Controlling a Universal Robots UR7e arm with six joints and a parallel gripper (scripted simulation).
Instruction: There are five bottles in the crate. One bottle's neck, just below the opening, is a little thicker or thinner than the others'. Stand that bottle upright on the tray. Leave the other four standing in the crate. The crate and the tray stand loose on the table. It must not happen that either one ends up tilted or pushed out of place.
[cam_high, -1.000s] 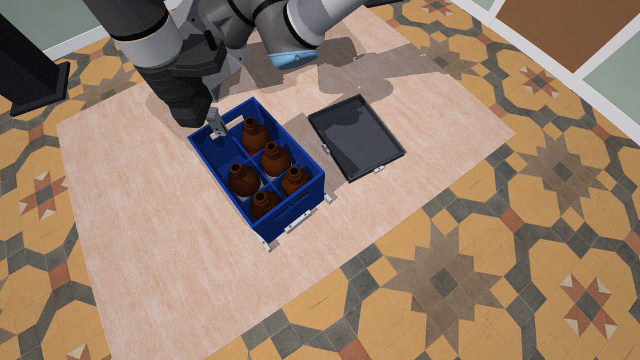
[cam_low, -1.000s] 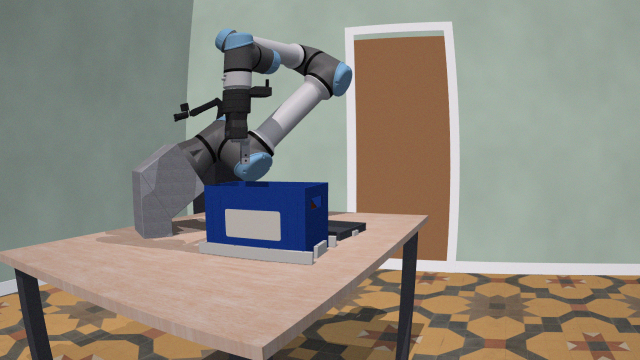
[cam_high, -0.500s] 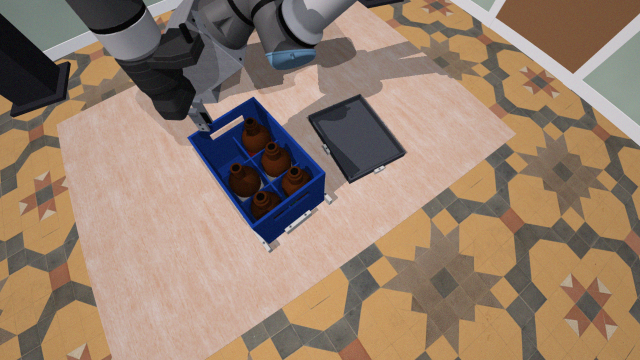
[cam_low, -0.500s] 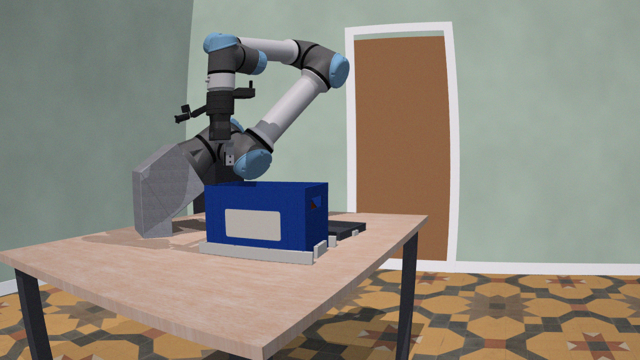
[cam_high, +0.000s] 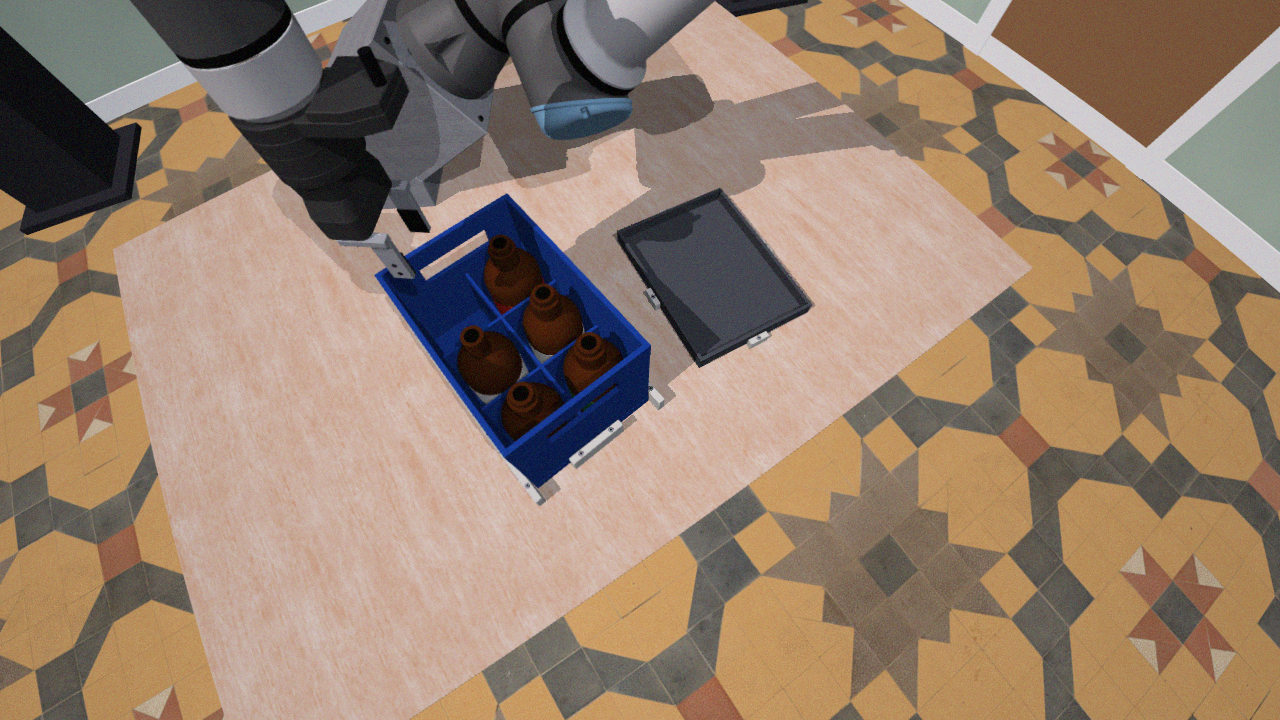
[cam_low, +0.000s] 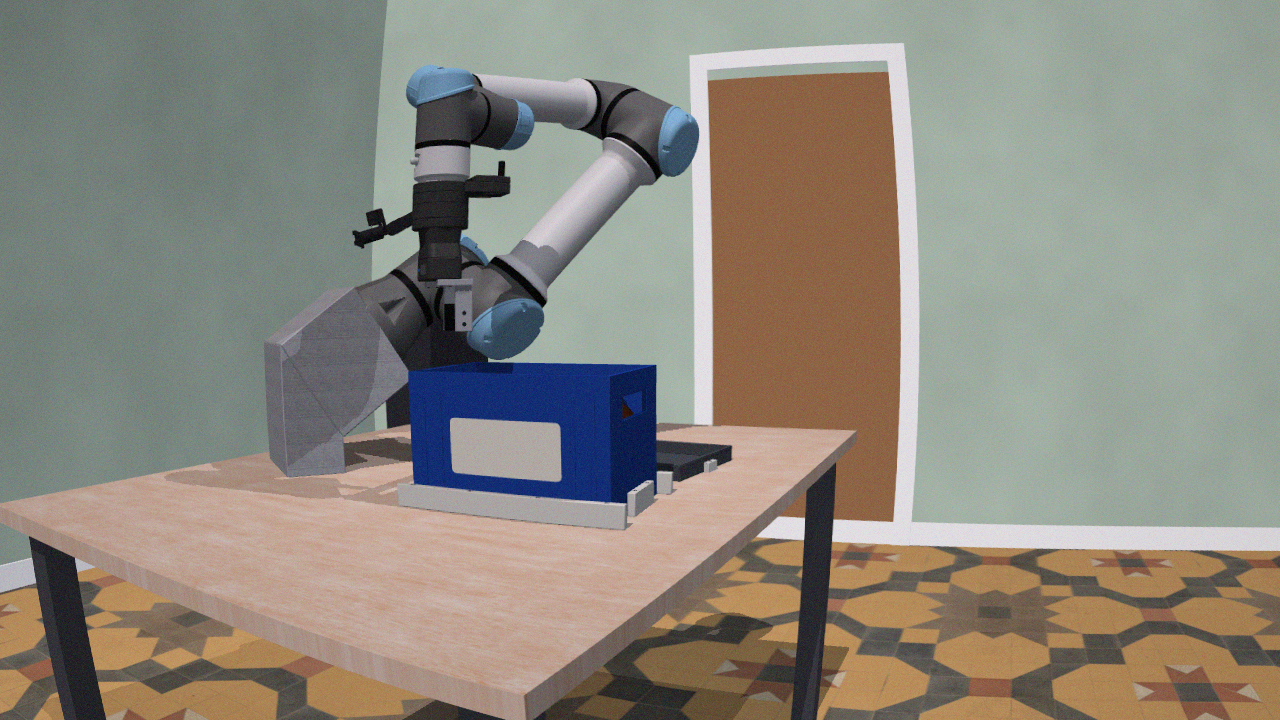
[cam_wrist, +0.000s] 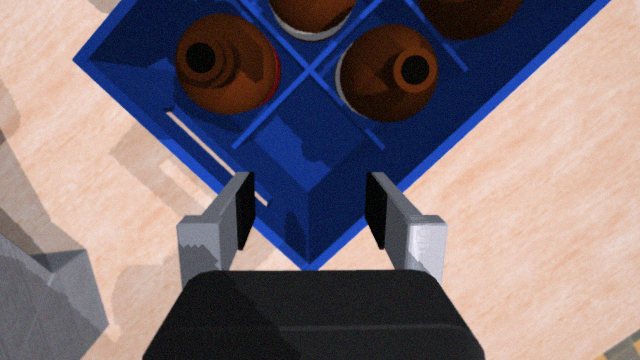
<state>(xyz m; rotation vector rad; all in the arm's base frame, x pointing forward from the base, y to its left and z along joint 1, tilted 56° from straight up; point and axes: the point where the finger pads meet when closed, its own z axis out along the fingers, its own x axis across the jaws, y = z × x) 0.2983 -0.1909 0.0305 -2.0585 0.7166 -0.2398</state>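
My hand is 3 cm past the glass bottle, 8 cm to the right of it and 15 cm above it. The rest, counted from my hand: dark tray (1 cm ahead, 36 cm to the left, 23 cm below); blue crate (7 cm ahead, 7 cm to the left, 16 cm below).
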